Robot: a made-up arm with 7 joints. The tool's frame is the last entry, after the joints.
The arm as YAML. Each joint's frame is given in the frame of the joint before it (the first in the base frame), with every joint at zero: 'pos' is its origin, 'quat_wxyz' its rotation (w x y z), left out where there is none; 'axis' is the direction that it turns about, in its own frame. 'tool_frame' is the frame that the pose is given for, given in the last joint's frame.
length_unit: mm
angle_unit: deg
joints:
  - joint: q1
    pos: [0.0, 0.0, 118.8]
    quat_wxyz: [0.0, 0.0, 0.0, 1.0]
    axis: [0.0, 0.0, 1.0]
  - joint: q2
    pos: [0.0, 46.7, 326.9]
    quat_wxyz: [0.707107, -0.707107, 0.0, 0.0]
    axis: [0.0, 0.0, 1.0]
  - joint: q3
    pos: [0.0, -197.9, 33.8]
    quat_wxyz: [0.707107, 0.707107, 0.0, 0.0]
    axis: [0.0, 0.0, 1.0]
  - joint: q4
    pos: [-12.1, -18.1, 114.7]
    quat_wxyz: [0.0, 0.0, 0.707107, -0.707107]
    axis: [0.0, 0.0, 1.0]
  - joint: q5
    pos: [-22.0, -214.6, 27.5]
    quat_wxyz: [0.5, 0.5, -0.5, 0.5]
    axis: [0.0, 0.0, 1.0]
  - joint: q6
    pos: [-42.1, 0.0, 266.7]
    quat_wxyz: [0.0, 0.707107, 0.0, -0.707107]
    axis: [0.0, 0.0, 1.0]
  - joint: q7
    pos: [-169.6, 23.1, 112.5]
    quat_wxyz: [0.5, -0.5, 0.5, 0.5]
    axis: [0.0, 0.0, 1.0]
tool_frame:
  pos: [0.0, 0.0, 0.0]
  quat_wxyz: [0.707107, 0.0, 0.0, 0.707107]
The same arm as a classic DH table. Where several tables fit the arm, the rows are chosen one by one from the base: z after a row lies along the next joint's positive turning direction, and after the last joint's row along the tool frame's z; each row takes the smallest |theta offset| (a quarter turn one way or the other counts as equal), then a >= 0, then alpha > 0; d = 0 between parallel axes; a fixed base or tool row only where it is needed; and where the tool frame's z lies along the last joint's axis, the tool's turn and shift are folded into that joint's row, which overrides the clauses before.
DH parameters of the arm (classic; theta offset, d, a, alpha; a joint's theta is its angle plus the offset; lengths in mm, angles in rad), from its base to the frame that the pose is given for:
q1: 0 445.7 0 1.5708
q2: 0 80.5 0 -1.5708
q3: 0 312.6 12.1 -1.5708
q4: 0 45.6 -22 1.5708
q5: 0 481.3 0 1.5708
q6: 1.5708 154.6 169.6 1.5708
q7: 0 23.1 0 0

